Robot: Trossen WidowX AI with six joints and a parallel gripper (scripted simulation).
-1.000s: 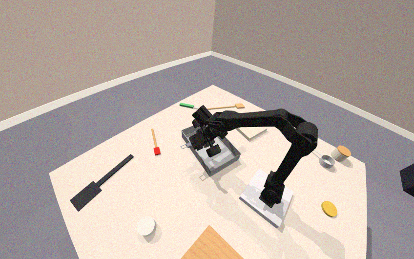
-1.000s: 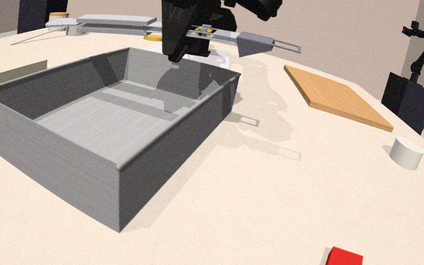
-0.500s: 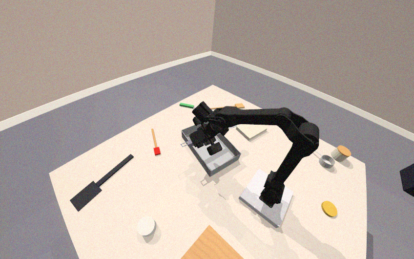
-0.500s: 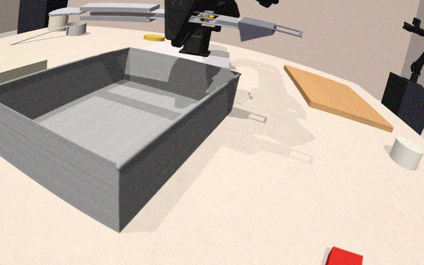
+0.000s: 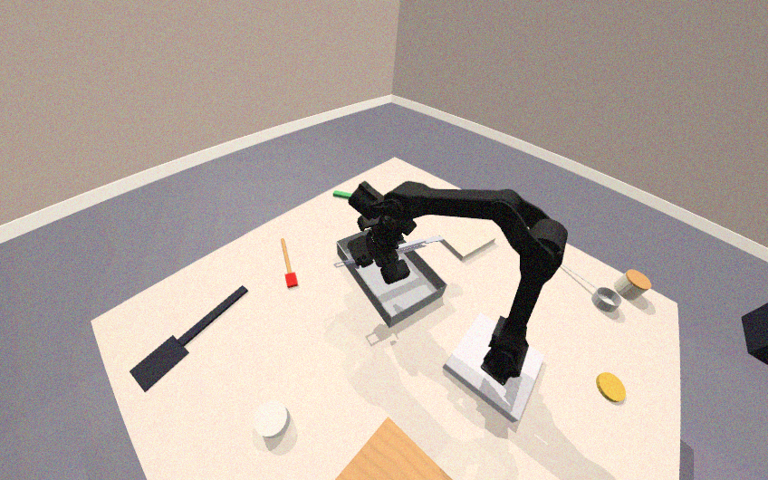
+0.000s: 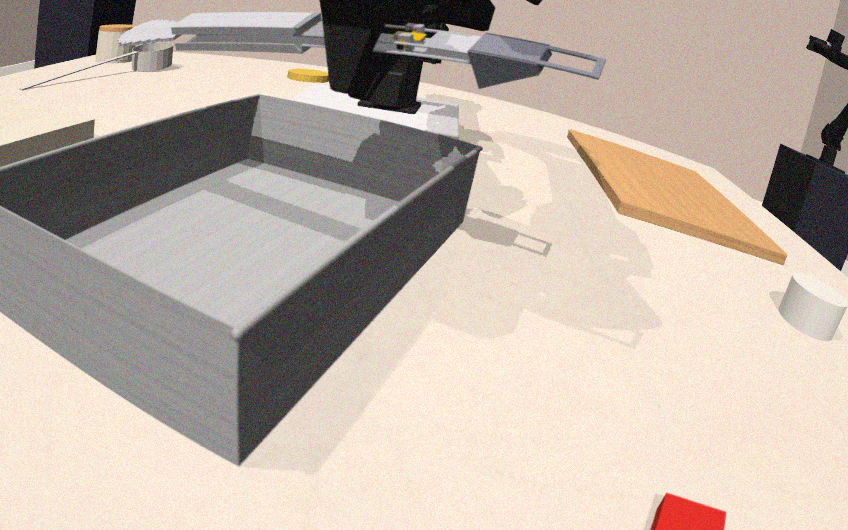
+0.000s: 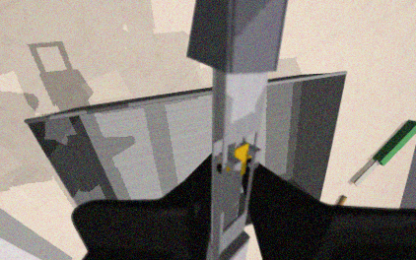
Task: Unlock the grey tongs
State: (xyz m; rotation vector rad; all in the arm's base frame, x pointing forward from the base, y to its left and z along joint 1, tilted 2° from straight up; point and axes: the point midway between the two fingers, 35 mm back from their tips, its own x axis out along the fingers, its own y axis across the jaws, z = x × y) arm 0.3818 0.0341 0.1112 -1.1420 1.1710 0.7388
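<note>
My gripper tip is now 46 cm past the wooden board, 34 cm to the right of it and 9 cm above it. From my gripper tip the other things lie so: grey roasting tin: 7 cm below, 5 cm to the right; then red-headed spatula: 21 cm ahead, 16 cm to the left, 9 cm below; then yellow lock piece: 4 cm above, 2 cm to the left.
</note>
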